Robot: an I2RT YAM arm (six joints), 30 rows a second.
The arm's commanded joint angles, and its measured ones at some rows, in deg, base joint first. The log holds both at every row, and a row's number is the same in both.
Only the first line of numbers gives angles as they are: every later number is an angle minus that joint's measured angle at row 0.
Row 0, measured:
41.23, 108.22, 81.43, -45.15, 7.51, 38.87
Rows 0 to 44, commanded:
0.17, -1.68, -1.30, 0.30, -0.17, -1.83
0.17, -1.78, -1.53, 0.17, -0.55, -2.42
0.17, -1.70, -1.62, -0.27, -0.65, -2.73
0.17, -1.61, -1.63, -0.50, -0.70, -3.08
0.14, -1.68, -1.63, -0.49, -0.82, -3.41
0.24, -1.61, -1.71, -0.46, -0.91, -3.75
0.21, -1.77, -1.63, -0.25, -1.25, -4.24
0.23, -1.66, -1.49, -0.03, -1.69, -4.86
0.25, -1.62, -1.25, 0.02, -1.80, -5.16
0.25, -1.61, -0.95, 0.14, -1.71, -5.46
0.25, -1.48, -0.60, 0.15, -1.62, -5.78
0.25, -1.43, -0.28, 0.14, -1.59, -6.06
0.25, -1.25, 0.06, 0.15, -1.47, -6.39
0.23, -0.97, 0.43, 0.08, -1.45, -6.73
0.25, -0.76, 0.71, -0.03, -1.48, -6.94
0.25, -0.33, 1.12, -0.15, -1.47, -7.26
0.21, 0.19, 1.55, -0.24, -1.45, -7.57
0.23, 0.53, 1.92, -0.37, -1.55, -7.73
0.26, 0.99, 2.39, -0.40, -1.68, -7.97
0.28, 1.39, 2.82, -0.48, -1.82, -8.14
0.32, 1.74, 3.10, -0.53, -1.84, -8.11
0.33, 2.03, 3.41, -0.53, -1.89, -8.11
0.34, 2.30, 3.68, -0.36, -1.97, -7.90
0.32, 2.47, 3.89, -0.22, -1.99, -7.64
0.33, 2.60, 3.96, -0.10, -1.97, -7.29
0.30, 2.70, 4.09, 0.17, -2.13, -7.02
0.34, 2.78, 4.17, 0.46, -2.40, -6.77
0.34, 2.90, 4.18, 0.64, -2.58, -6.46
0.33, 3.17, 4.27, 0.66, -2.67, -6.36
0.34, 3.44, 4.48, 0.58, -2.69, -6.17
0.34, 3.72, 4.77, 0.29, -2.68, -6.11
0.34, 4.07, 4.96, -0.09, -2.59, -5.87
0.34, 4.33, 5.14, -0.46, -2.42, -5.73
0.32, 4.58, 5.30, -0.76, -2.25, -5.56
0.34, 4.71, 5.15, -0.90, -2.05, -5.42
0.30, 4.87, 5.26, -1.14, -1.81, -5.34
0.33, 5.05, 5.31, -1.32, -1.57, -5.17
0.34, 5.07, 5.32, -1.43, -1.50, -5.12
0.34, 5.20, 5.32, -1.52, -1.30, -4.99
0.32, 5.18, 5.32, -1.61, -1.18, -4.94
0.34, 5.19, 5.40, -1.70, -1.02, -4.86
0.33, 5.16, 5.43, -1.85, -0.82, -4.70
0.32, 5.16, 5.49, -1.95, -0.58, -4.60
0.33, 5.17, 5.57, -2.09, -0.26, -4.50
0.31, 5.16, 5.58, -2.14, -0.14, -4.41
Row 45, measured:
0.33, 5.12, 5.07, -1.37, -1.77, -5.46
